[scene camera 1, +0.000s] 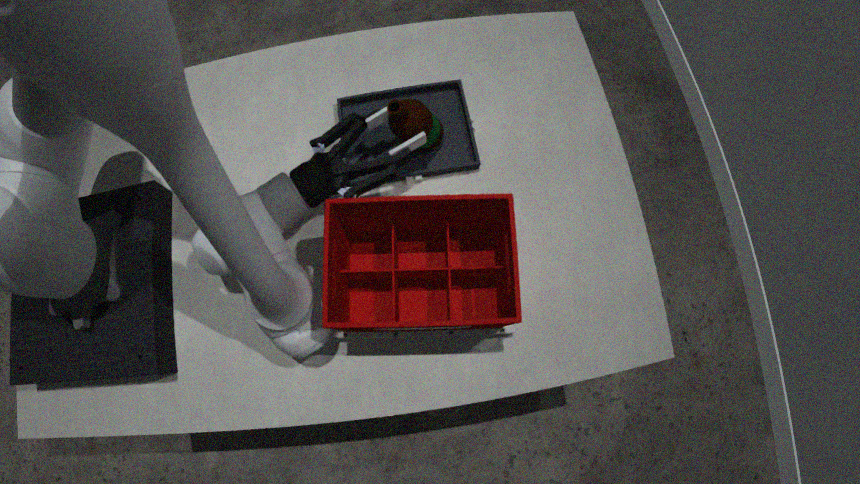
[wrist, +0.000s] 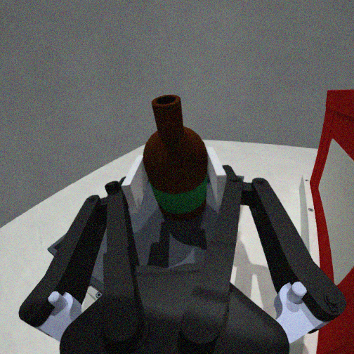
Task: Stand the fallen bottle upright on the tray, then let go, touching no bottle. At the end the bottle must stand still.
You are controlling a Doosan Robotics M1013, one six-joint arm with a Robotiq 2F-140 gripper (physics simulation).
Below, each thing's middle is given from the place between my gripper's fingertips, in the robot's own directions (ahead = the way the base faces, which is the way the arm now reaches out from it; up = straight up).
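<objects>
I find the brown bottle [scene camera 1: 407, 118] right at my hand.
</objects>
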